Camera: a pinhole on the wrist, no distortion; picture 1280 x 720 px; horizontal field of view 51.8 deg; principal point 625.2 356.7 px. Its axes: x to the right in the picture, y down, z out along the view. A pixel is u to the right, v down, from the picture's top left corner.
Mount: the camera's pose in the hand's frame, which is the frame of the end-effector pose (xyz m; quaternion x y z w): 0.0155 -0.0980 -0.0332 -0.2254 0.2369 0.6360 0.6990
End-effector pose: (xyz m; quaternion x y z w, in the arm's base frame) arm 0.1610 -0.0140 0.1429 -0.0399 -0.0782 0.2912 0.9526
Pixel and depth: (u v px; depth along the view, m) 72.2 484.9 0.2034
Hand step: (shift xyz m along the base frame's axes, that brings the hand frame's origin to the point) -0.0118 -0.0267 0.1807
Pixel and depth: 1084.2 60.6 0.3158
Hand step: -0.0332 0.2115 0.1381
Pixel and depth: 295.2 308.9 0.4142
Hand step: -0.0692 0.0956 0.3472
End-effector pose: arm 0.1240 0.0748 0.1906 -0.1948 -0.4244 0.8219 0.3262
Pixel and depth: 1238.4 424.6 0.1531
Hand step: -0.0596 -0.0330 -0.0201
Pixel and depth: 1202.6 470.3 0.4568
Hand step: -0.2567 -0.2531 -0.1702
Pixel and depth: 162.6 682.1 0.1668
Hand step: -0.0498 -0.0762 0.1070
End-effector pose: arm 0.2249 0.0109 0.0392 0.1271 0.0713 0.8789 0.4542
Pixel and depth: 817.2 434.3 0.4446
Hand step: -0.1072 -0.1178 0.3217
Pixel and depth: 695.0 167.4 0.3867
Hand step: -0.0933 -0.0117 0.2986
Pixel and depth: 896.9 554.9 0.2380
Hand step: -0.0318 -0.0556 0.1387
